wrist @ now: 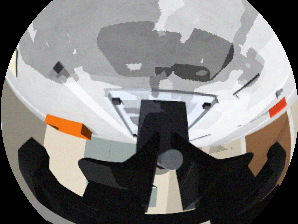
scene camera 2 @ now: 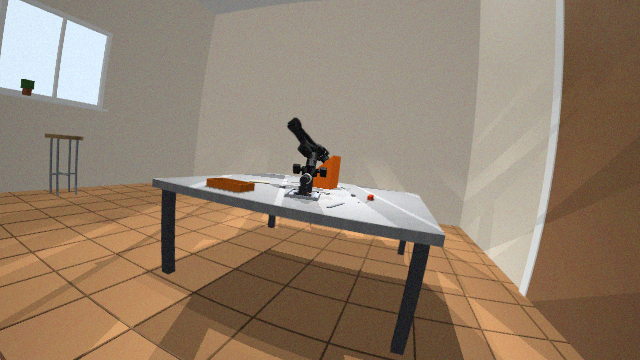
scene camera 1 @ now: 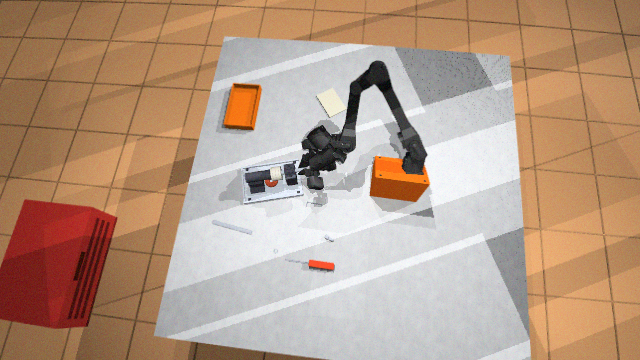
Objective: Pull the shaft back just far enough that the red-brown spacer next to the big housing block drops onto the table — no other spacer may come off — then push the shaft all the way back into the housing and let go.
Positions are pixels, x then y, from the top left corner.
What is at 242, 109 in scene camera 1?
An orange tray.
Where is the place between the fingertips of my gripper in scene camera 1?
At 298, 172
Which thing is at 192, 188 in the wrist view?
My gripper.
